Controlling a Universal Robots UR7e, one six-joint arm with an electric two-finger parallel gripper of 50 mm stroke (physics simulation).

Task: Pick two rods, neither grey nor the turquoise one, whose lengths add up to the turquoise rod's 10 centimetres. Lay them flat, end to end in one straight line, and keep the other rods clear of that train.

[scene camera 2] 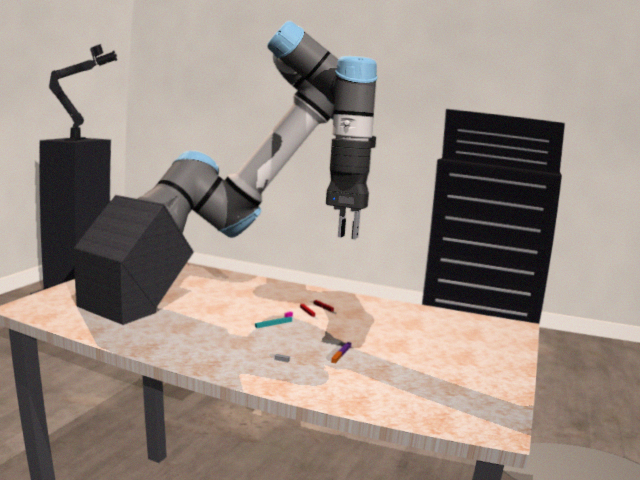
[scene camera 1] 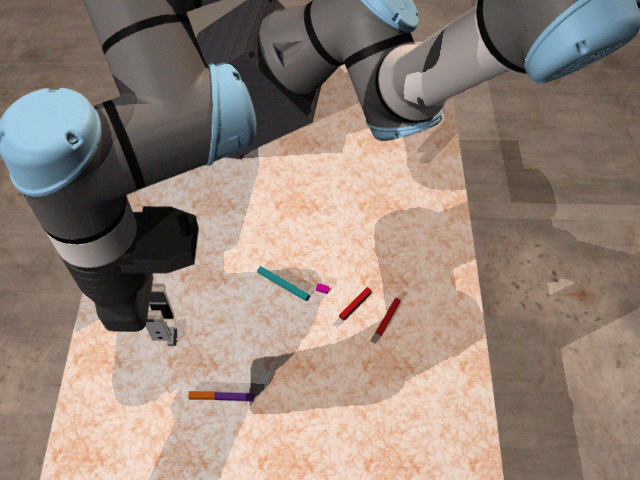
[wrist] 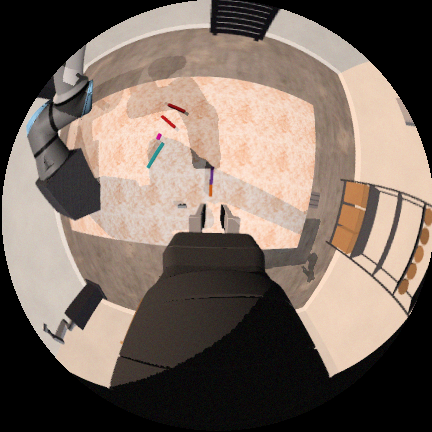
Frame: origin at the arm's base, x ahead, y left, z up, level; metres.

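Where they show: gripper, fingertip midpoint: (scene camera 2: 347,237) (scene camera 1: 163,326) (wrist: 212,211); arm's base, link origin: (scene camera 2: 154,223) (scene camera 1: 289,54) (wrist: 54,164).
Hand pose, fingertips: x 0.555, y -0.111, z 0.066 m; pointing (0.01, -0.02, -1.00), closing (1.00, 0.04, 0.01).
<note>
Each offset is from my fingertips to the centre of the thing.
An orange rod {dy +0.003, dx -0.004, dz -0.258 m} (scene camera 1: 201,395) (scene camera 2: 337,356) (wrist: 210,190) and a purple rod {dy +0.054, dx -0.004, dz -0.258 m} (scene camera 1: 233,396) (scene camera 2: 345,348) (wrist: 211,175) lie flat, end to end in one straight line, with no gap that I can see. The turquoise rod {dy +0.115, dx -0.205, dz -0.258 m} (scene camera 1: 283,283) (scene camera 2: 273,322) (wrist: 155,155) lies apart from them. My gripper (scene camera 1: 168,322) (scene camera 2: 348,230) (wrist: 212,211) is open and empty, high above the table; in the wrist view its fingers show just below the orange rod's end.
A magenta rod {dy +0.182, dx -0.197, dz -0.258 m} (scene camera 1: 322,288) (scene camera 2: 288,314) (wrist: 159,136) lies near the turquoise rod's end. Two red rods {dy +0.237, dx -0.171, dz -0.258 m} (scene camera 1: 355,303) {dy +0.292, dx -0.149, dz -0.258 m} (scene camera 1: 388,316) (scene camera 2: 307,310) (scene camera 2: 324,305) (wrist: 168,121) (wrist: 177,108) lie farther off. A grey rod {dy -0.059, dx -0.100, dz -0.258 m} (scene camera 2: 281,357) (wrist: 182,205) lies apart from the orange-purple line.
</note>
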